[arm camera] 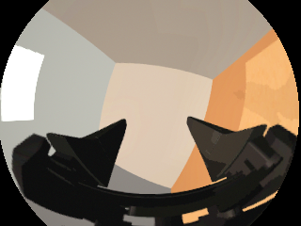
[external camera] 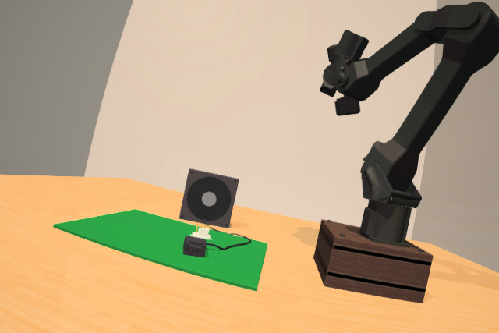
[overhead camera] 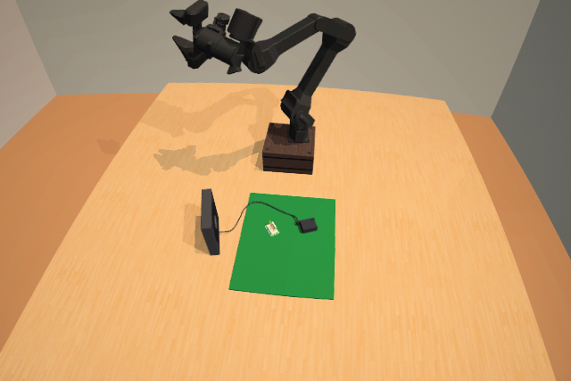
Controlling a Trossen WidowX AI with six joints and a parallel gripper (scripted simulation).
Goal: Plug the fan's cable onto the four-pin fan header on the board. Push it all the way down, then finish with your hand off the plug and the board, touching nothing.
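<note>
Now: the dark plug 440 mm below my gripper tip, 330 mm to the left of it and 300 mm ahead of it. The rest, counted from my gripper tip: green board 470 mm below, 340 mm ahead, 270 mm to the left; then black fan 390 mm below, 310 mm ahead, 100 mm to the left.
</note>
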